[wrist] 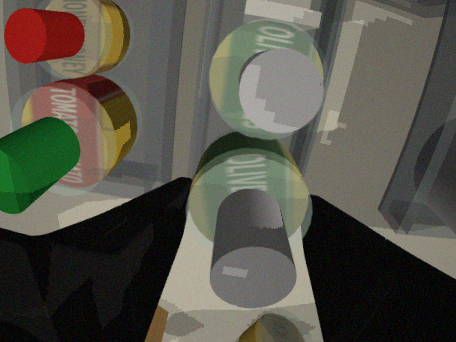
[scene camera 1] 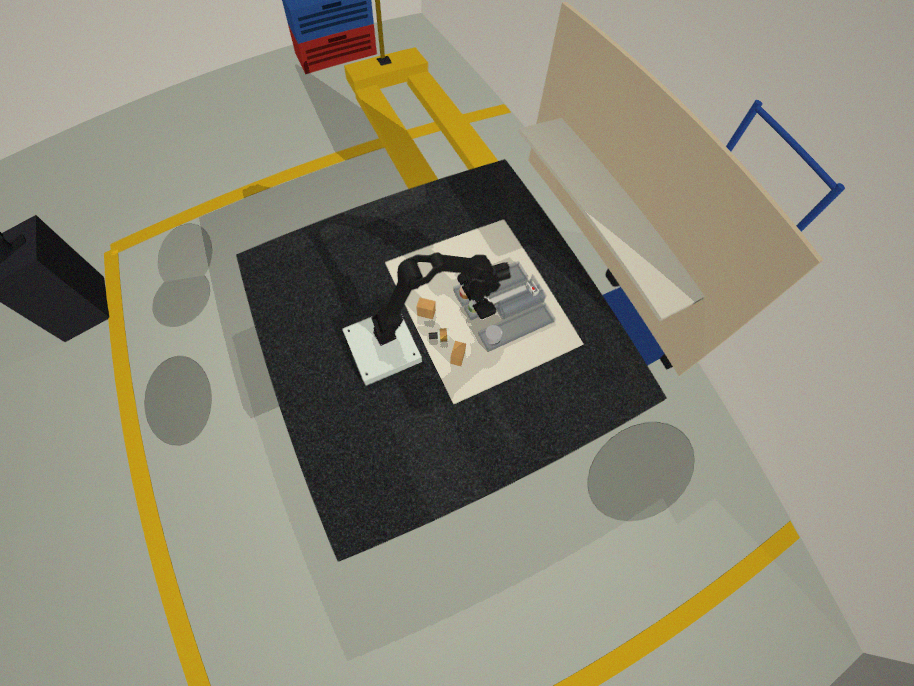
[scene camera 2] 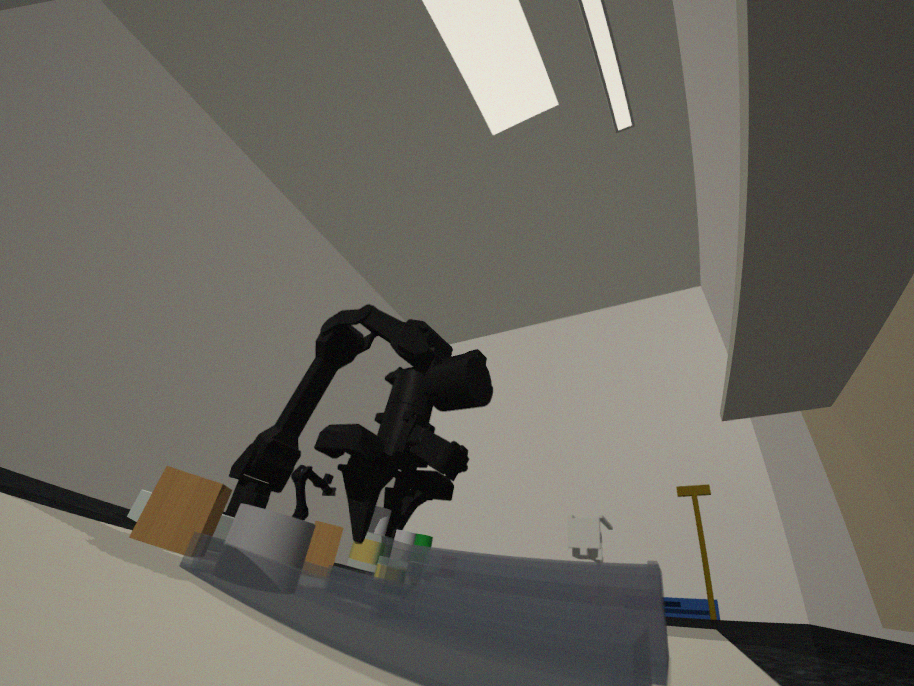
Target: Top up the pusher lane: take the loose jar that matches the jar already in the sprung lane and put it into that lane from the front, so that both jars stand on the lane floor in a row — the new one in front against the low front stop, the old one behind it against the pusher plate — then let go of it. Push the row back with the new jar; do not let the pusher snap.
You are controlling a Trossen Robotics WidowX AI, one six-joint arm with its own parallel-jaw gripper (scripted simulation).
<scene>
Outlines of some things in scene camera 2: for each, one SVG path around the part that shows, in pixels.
My gripper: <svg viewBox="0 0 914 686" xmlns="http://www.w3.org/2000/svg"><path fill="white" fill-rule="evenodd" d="M417 406L402 402L386 405L384 413L377 413L375 421L381 424L377 435L360 424L329 425L319 433L314 449L333 459L337 459L345 452L351 455L348 464L339 464L338 470L343 473L354 542L363 543L371 524L380 490L384 487L384 508L392 510L385 536L394 538L396 530L402 530L409 518L411 518L412 513L425 501L451 501L454 485L451 481L455 480L458 473L468 470L467 463L470 459L468 457L468 449L458 444L455 440L449 442L435 435L435 427L429 424L429 414ZM395 477L394 488L385 487L388 482L390 482L391 479Z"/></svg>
A grey cylinder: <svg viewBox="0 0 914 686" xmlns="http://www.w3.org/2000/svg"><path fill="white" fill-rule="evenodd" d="M240 504L225 542L302 570L311 538L314 534L313 531L316 527L315 524L249 504Z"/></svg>
</scene>
